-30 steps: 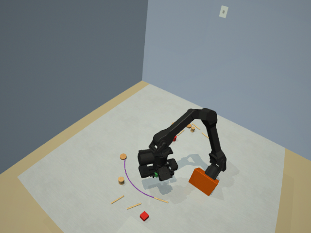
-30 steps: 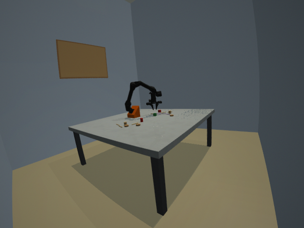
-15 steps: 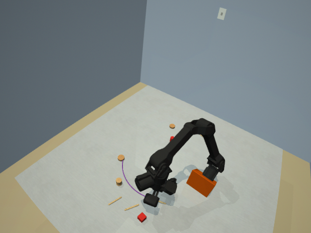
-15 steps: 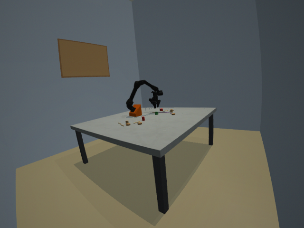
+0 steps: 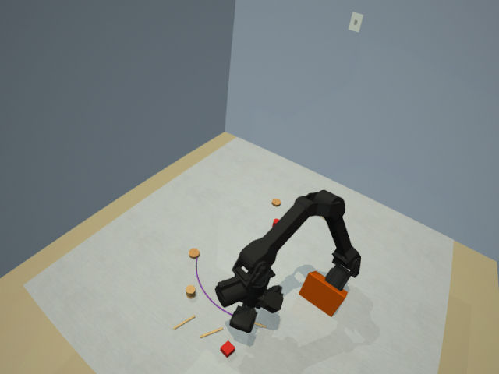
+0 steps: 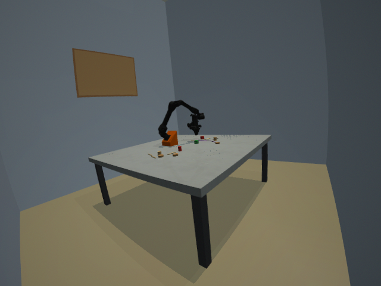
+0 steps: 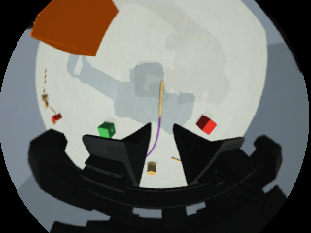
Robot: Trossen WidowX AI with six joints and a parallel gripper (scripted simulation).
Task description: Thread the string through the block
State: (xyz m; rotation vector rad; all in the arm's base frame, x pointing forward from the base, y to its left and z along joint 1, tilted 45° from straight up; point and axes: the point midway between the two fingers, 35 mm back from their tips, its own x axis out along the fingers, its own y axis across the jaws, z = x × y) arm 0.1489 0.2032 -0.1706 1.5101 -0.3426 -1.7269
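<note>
Now: the thin wooden stick 10 mm behind my gripper tip, 10 mm to the right of it and 60 mm below it. Round my gripper tip: red cube 30 mm behind, 110 mm to the left, 40 mm below; then red cylinder 190 mm ahead, 390 mm to the right, 40 mm below; then green block 100 mm ahead, 110 mm to the right, 40 mm below.
</note>
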